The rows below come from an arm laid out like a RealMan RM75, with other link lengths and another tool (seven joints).
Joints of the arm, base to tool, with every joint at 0 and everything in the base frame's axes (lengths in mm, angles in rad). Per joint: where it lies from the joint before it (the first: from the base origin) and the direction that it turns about. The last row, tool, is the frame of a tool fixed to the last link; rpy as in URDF.
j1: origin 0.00 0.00 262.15 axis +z
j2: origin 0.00 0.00 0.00 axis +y
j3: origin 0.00 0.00 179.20 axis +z
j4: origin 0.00 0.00 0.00 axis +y
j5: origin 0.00 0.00 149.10 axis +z
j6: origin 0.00 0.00 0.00 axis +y
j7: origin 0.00 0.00 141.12 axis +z
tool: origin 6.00 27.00 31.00 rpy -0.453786 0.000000 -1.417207
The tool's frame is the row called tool.
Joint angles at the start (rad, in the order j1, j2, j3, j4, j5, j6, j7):
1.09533, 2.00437, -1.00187, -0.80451, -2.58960, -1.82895, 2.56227
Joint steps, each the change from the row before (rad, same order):
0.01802, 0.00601, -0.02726, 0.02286, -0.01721, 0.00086, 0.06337
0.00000, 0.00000, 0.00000, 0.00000, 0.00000, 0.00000, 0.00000
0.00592, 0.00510, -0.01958, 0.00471, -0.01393, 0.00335, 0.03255
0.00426, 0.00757, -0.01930, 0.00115, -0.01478, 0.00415, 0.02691
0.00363, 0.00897, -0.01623, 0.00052, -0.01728, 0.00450, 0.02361
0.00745, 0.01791, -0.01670, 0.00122, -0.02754, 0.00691, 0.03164
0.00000, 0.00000, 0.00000, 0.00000, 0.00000, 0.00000, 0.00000
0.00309, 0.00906, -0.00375, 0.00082, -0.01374, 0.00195, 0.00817
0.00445, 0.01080, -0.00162, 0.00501, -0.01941, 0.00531, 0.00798
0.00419, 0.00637, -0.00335, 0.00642, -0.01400, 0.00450, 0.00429
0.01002, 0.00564, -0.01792, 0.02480, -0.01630, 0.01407, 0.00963
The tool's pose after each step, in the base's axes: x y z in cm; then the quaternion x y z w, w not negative. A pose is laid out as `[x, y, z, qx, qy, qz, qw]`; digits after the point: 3 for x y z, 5 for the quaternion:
[9.024, 24.235, 2.941, 0.89451, 0.20016, 0.21398, 0.33764]
[9.024, 24.235, 2.941, 0.89451, 0.20016, 0.21398, 0.33764]
[9.193, 24.176, 2.739, 0.89318, 0.18625, 0.22580, 0.34139]
[9.366, 24.104, 2.508, 0.89108, 0.17584, 0.23790, 0.34418]
[9.552, 24.032, 2.272, 0.88882, 0.16664, 0.24977, 0.34620]
[9.702, 23.890, 1.837, 0.88552, 0.15556, 0.26470, 0.34870]
[9.702, 23.890, 1.837, 0.88552, 0.15556, 0.26470, 0.34870]
[9.768, 23.793, 1.646, 0.88358, 0.15280, 0.27041, 0.35044]
[9.890, 23.707, 1.405, 0.88142, 0.14908, 0.27743, 0.35202]
[10.019, 23.650, 1.254, 0.87911, 0.14684, 0.28378, 0.35366]
[10.358, 23.557, 0.988, 0.87369, 0.14181, 0.29708, 0.35818]

